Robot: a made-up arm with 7 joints. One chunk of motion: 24 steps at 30 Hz.
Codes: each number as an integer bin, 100 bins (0 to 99) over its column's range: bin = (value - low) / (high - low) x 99, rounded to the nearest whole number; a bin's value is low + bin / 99 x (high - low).
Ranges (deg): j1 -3.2..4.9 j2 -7.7..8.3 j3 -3..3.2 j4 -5..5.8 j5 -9.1..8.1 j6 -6.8..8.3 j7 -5.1..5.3
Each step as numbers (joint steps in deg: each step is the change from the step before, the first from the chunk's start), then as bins.
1 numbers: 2.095 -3.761 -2.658 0.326 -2.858 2.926 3.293
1 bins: 65 24 5 49 36 64 80
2 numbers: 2.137 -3.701 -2.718 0.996 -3.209 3.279 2.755
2 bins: 65 25 5 55 34 66 75
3 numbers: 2.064 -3.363 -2.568 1.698 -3.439 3.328 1.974
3 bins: 64 27 7 61 33 66 67
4 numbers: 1.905 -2.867 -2.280 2.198 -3.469 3.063 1.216
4 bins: 62 30 11 66 32 65 60
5 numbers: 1.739 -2.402 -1.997 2.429 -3.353 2.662 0.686
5 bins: 60 33 16 68 33 62 55
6 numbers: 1.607 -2.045 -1.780 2.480 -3.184 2.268 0.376
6 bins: 59 35 19 69 34 59 52
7 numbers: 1.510 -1.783 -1.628 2.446 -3.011 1.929 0.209
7 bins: 58 37 22 68 35 57 51
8 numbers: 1.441 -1.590 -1.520 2.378 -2.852 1.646 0.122
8 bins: 57 38 24 68 36 55 50
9 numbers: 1.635 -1.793 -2.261 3.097 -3.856 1.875 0.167
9 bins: 59 37 12 74 30 57 50
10 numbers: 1.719 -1.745 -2.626 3.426 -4.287 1.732 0.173
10 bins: 60 37 6 77 28 56 50
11 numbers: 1.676 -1.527 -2.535 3.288 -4.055 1.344 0.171
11 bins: 60 38 7 76 29 53 50
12 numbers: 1.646 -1.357 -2.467 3.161 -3.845 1.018 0.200
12 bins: 59 39 9 75 30 51 50
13 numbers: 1.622 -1.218 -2.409 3.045 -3.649 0.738 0.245
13 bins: 59 40 9 74 31 49 51
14 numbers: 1.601 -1.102 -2.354 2.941 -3.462 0.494 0.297
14 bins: 59 41 10 73 32 48 51
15 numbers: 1.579 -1.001 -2.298 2.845 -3.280 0.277 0.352
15 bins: 58 41 11 72 33 46 52
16 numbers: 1.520 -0.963 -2.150 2.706 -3.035 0.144 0.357
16 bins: 58 42 14 71 35 46 52
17 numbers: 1.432 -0.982 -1.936 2.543 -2.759 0.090 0.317
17 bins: 57 42 17 69 36 45 52
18 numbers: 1.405 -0.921 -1.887 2.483 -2.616 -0.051 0.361
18 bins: 56 42 18 69 37 44 52
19 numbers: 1.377 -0.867 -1.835 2.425 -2.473 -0.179 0.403
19 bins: 56 42 19 68 38 43 52
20 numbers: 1.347 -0.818 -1.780 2.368 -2.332 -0.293 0.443
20 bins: 56 43 19 68 39 43 53
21 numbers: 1.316 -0.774 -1.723 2.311 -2.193 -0.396 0.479
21 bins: 55 43 20 67 40 42 53
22 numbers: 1.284 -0.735 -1.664 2.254 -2.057 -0.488 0.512
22 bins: 55 43 21 66 41 41 53
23 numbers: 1.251 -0.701 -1.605 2.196 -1.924 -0.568 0.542
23 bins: 54 43 22 66 41 41 54
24 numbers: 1.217 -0.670 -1.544 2.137 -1.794 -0.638 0.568
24 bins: 54 43 23 65 42 40 54
